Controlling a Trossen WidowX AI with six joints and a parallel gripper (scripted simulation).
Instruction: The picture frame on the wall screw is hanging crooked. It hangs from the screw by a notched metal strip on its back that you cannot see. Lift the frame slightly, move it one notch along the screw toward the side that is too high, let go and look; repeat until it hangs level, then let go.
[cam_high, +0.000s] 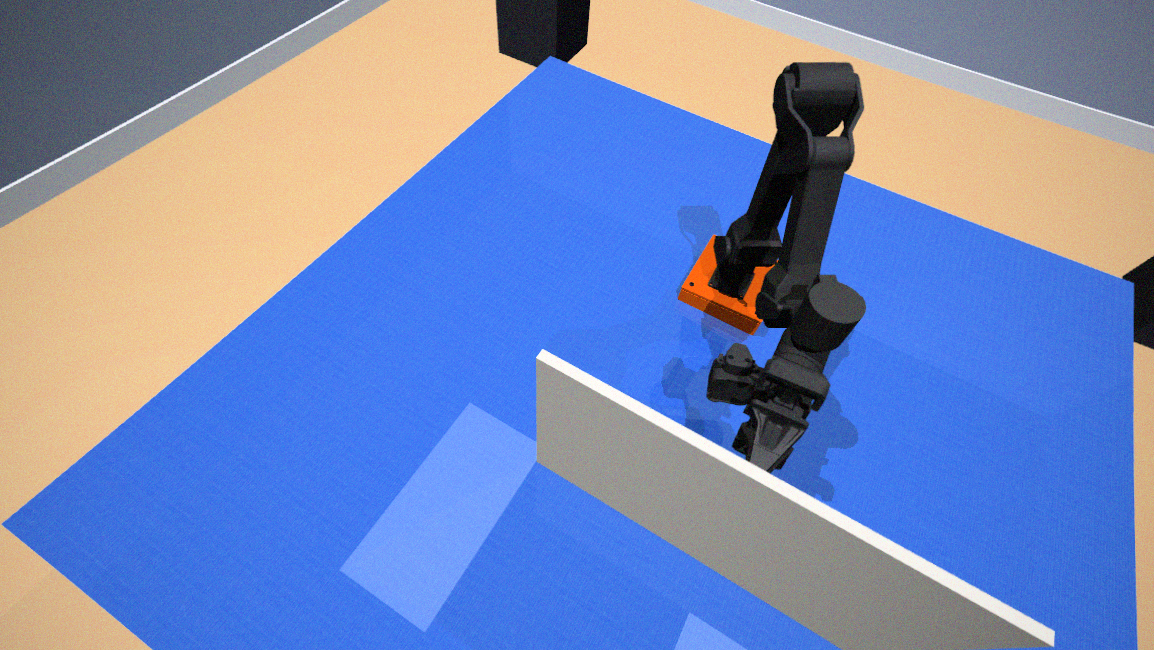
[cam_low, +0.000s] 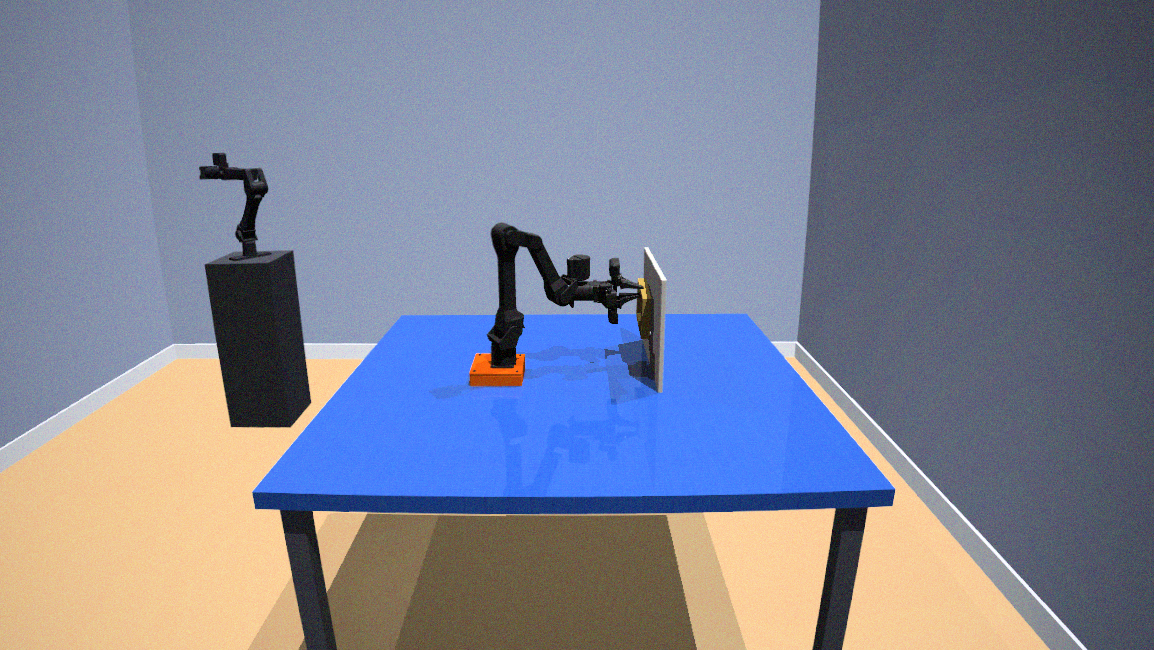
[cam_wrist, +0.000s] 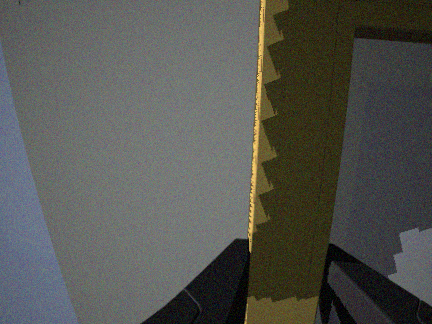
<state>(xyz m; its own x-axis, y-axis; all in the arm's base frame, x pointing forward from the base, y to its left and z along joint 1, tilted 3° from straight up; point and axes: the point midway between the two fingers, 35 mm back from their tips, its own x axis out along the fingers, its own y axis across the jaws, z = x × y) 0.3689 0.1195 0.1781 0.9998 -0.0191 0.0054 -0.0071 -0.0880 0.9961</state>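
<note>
My gripper tip is now 10 mm short of the picture frame, 10 mm to the right of it and 50 mm above it. The rest, counted from my gripper tip: wall panel (20 mm ahead, 10 mm to the right, 70 mm below).
</note>
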